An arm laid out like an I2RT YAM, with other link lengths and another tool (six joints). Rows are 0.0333 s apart.
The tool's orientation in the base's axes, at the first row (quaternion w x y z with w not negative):
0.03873, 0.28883, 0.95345, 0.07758
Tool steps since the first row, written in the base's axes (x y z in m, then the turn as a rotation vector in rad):
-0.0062, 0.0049, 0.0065, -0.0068, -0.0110, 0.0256
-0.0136, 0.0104, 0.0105, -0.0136, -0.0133, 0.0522
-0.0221, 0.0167, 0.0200, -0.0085, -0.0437, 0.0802
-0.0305, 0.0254, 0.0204, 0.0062, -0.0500, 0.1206
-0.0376, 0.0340, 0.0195, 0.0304, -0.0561, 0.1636
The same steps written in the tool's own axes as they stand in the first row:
0.0077, 0.0018, -0.0065, -0.0012, -0.0084, -0.0274
0.0168, 0.0029, -0.0107, 0.0024, -0.0094, -0.0547
0.0271, 0.0051, -0.0202, -0.0196, -0.0269, -0.0855
0.0389, 0.0077, -0.0205, -0.0365, -0.0171, -0.1243
0.0496, 0.0108, -0.0194, -0.0612, -0.0016, -0.1646

